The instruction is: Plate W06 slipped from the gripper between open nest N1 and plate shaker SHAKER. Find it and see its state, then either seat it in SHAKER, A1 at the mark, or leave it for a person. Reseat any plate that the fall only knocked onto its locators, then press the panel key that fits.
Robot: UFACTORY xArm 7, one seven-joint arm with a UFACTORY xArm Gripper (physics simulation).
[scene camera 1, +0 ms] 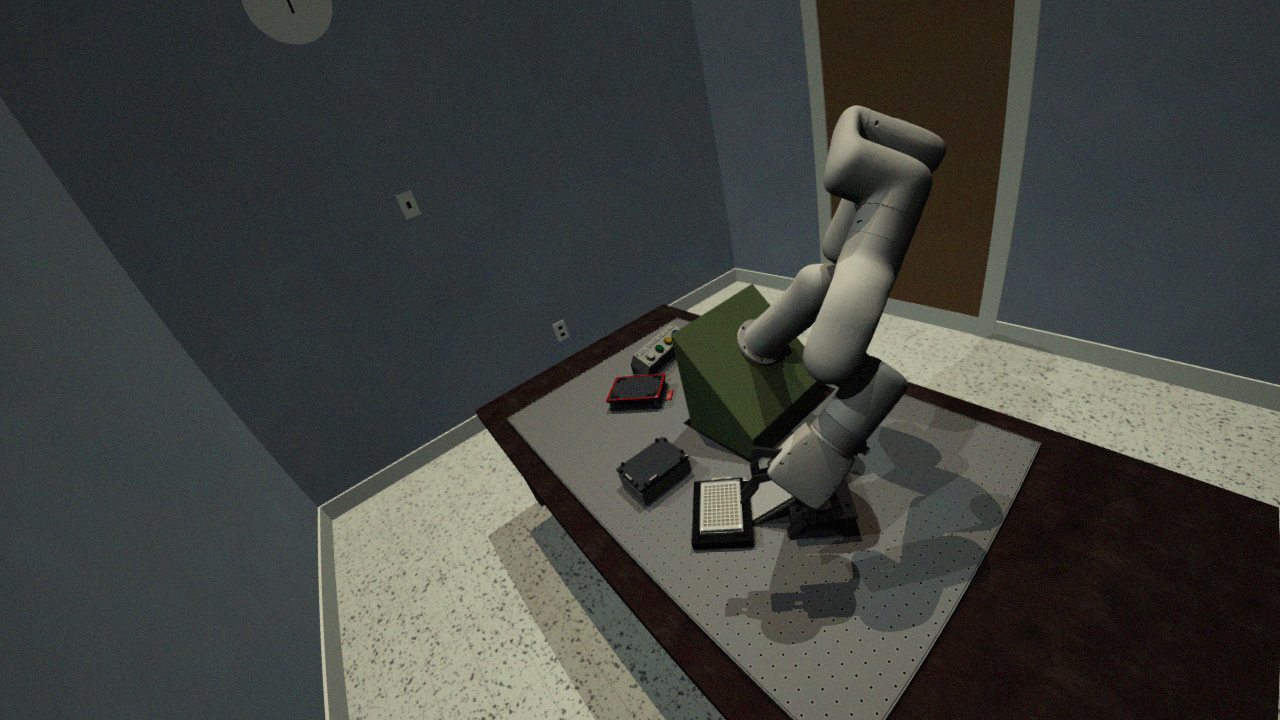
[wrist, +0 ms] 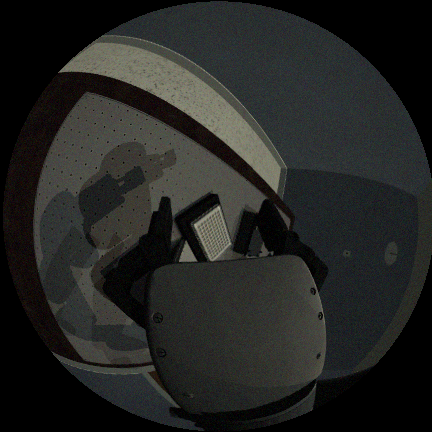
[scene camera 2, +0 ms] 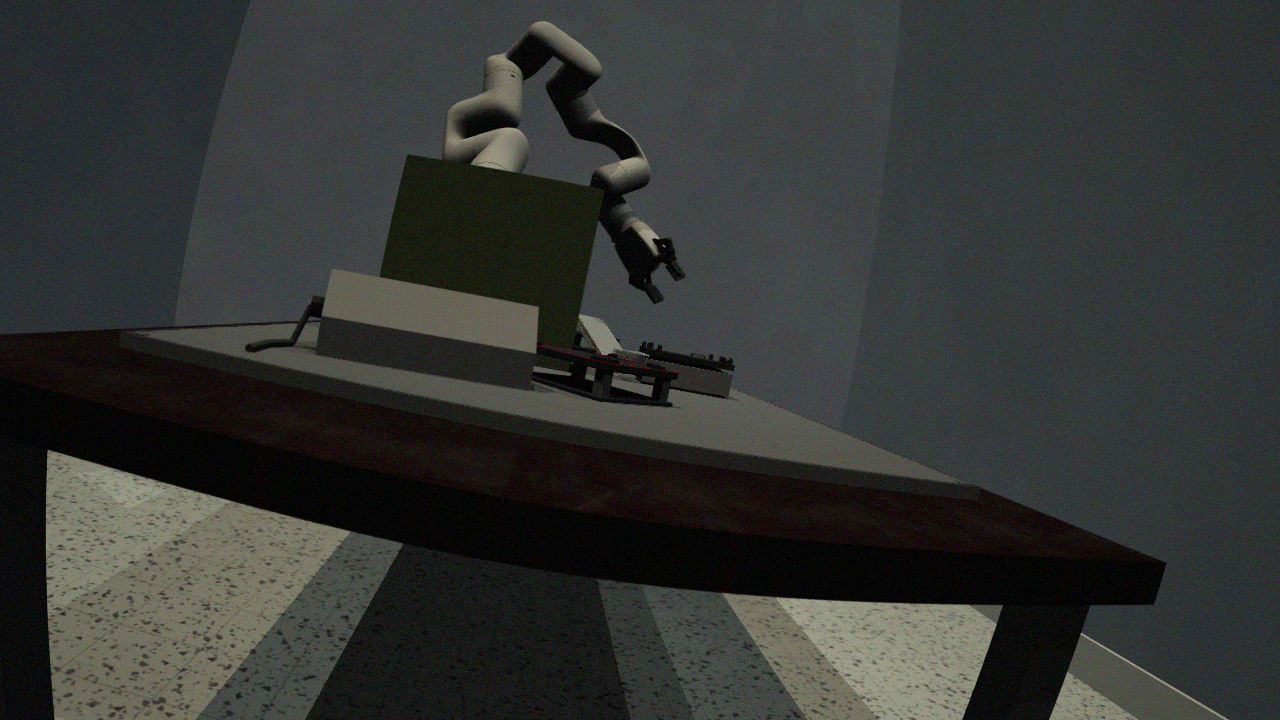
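Pixels of known places: gripper, fingertip midpoint: (scene camera 1: pixel 765 517) (wrist: pixel 217 208) (scene camera 2: pixel 670 290); arm's base, link origin: (scene camera 1: pixel 758 342) (scene camera 2: pixel 470 235).
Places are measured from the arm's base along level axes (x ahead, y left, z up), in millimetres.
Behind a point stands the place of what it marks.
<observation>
My gripper (scene camera 2: pixel 668 284) {x 360, y 391, z -2 mm} (wrist: pixel 217 208) {x 360, y 391, z -2 mm} is open and empty, above the plate area. A pale plate (scene camera 1: pixel 771 499) {x 259, y 291, z -134 mm} (scene camera 2: pixel 597 333) {x 228, y 276, z -122 mm} (wrist: pixel 187 252) {x 281, y 276, z -155 mm} is tilted, with one edge low beside the black nest (scene camera 1: pixel 723 542) {x 386, y 288, z -160 mm} (wrist: pixel 186 218) {x 350, y 308, z -159 mm}; my hand partly hides it in scene camera 1 and the wrist view. A white many-welled plate (scene camera 1: pixel 721 505) {x 339, y 228, z -142 mm} (wrist: pixel 212 232) {x 343, y 236, z -142 mm} sits on that black nest and looks flat. Another dark holder (scene camera 1: pixel 825 526) {x 209, y 387, z -176 mm} lies under my hand, mostly hidden. A black box with corner posts (scene camera 1: pixel 655 465) {x 385, y 46, z -126 mm} (scene camera 2: pixel 691 374) {x 395, y -18, z -153 mm} (wrist: pixel 245 233) {x 378, y 80, z -150 mm} stands to the other side. No labels are legible.
A red-edged holder (scene camera 1: pixel 636 388) {x 251, y -281, z -141 mm} (scene camera 2: pixel 610 363) {x 270, y -381, z -141 mm} on short legs stands farther back. The button panel (scene camera 1: pixel 656 349) {x 105, y -382, z -114 mm} (scene camera 2: pixel 429 331) {x 92, y -453, z -140 mm} stands near the back edge, beside the green arm pedestal (scene camera 1: pixel 742 376) {x 102, y 44, z -30 mm} (scene camera 2: pixel 496 241) {x 65, y -92, z -11 mm}. The grey perforated board (scene camera 1: pixel 805 667) {x 429, y 542, z -181 mm} carries these things.
</observation>
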